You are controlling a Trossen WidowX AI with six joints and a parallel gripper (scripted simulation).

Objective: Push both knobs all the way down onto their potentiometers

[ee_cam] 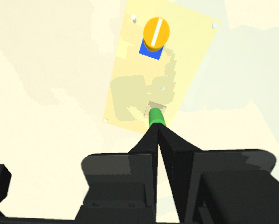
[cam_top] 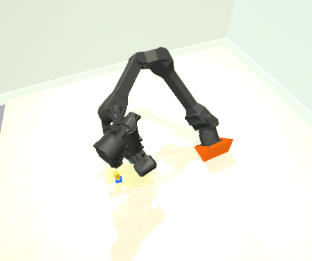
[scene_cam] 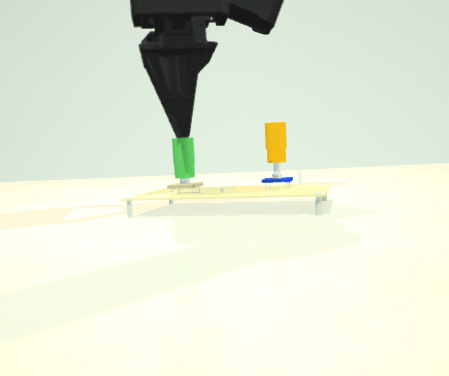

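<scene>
Right now the green knob is 2 cm below my gripper tip. From my gripper tip the other things lie so: orange knob 8 cm ahead, 1 cm to the left.
</scene>
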